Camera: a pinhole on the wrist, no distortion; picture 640 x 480 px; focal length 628.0 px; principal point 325.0 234.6 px. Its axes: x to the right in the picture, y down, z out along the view. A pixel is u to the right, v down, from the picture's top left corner.
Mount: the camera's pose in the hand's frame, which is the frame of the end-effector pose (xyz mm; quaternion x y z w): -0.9 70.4 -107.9 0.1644 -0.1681 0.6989 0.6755
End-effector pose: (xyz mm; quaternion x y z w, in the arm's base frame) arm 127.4 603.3 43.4 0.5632 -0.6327 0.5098 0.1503
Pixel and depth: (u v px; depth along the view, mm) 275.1 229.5 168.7
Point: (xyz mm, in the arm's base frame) 156.9 576.0 37.6
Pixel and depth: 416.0 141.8 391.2
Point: 260.6 363.4 -3.0
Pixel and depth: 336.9 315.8 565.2
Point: 460.3 347.1 -99.7
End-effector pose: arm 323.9 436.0 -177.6 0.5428 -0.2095 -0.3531 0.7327
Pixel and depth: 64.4 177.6 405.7
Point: 153.9 247.4 -372.4
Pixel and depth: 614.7 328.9 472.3
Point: 2.1 235.4 4.4
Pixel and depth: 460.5 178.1 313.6
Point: 198.0 283.8 -125.5
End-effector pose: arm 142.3 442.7 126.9 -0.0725 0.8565 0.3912 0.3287
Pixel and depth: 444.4 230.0 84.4
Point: 112.3 455.8 168.1
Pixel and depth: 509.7 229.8 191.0
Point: 174.7 528.1 106.1
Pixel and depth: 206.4 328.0 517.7
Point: 451.8 478.7 -133.4
